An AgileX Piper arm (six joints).
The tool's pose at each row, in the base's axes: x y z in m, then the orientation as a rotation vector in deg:
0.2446 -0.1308 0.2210 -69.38 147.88 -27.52
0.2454 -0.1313 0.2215 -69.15 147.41 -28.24
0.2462 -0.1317 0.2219 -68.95 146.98 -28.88
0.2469 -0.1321 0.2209 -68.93 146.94 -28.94
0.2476 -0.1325 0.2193 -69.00 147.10 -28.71
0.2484 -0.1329 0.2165 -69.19 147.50 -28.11
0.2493 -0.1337 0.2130 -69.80 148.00 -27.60
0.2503 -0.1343 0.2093 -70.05 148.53 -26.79
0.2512 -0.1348 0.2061 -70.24 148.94 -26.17
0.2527 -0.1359 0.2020 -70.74 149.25 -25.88
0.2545 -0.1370 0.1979 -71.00 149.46 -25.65
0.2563 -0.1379 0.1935 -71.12 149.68 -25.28
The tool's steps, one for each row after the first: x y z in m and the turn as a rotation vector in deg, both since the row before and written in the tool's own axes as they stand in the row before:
-0.0002 -0.0011 -0.0001 0.66 -0.13 0.00
-0.0002 -0.0010 0.0000 0.59 -0.12 0.00
0.0000 -0.0003 0.0012 0.06 -0.01 0.00
0.0000 -0.0001 0.0018 -0.22 0.05 0.00
0.0001 0.0004 0.0029 -0.56 0.11 0.00
0.0004 0.0003 0.0037 -0.66 0.33 -0.28
0.0001 0.0004 0.0039 -0.74 0.15 0.00
0.0001 0.0003 0.0033 -0.57 0.12 0.00
0.0002 -0.0002 0.0045 -0.42 0.25 -0.26
0.0000 -0.0004 0.0046 -0.28 0.14 -0.12
-0.0001 -0.0002 0.0048 -0.33 0.06 -0.01

